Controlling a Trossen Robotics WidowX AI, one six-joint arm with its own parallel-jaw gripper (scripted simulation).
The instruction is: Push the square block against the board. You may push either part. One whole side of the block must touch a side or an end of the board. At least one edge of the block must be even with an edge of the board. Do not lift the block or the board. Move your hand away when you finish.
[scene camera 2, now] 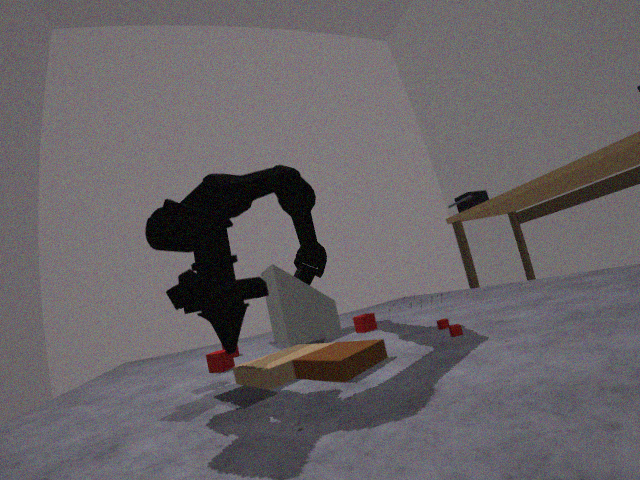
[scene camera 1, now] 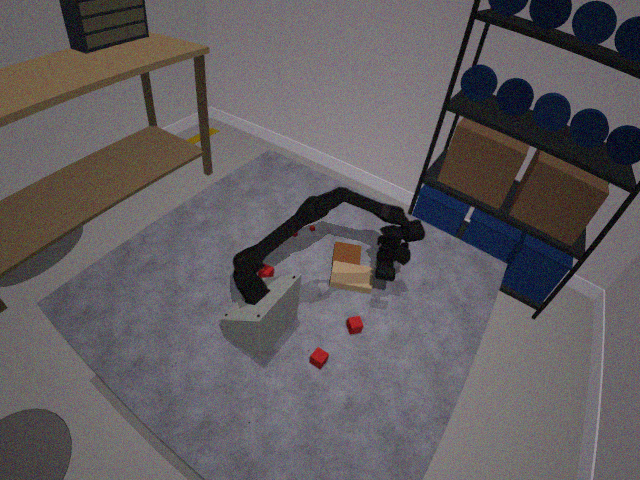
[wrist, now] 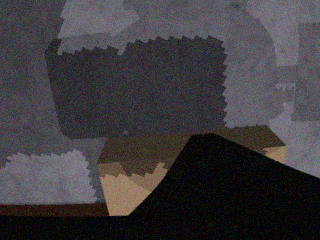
Scene:
my gripper: scene camera 2; scene camera 1 380,273; wrist
board: scene camera 2; scene camera 1; wrist 130,168
same spot on board: [scene camera 1: 346,276] = [scene camera 2: 289,351]
same spot on my gripper: [wrist: 213,181] = [scene camera 2: 219,327]

